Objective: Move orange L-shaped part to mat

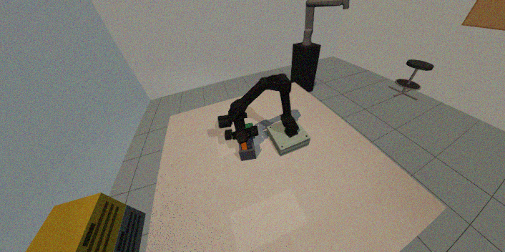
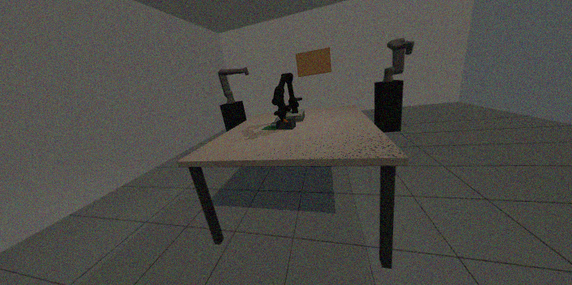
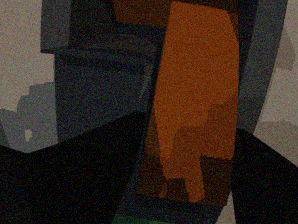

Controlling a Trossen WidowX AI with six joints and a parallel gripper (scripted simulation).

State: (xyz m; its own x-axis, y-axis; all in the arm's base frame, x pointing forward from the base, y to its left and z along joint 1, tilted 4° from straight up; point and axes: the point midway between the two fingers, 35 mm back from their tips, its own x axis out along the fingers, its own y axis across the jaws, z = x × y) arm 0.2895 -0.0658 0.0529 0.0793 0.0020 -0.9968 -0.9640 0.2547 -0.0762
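Now: gripper tip 140 mm to the left of the green mat, 80 mm above it and 50 mm past it. Also, from my gripper tip: orange L-shaped part: 40 mm to the left, 30 mm below, 10 mm behind.
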